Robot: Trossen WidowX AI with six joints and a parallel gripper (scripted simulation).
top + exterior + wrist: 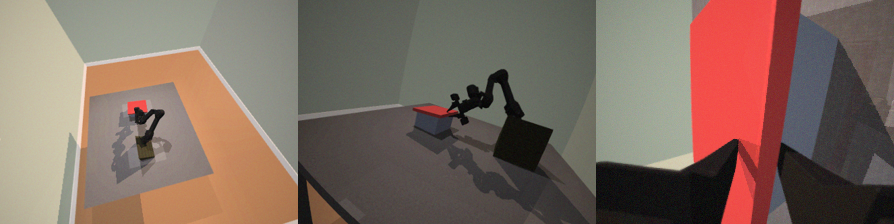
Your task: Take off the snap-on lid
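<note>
Now: gripper tip 8 cm short of the red lid and 1 cm to the left of it. From my gripper tip the other things lie so: blue storage box 8 cm ahead, 6 cm below, 1 cm to the right.
</note>
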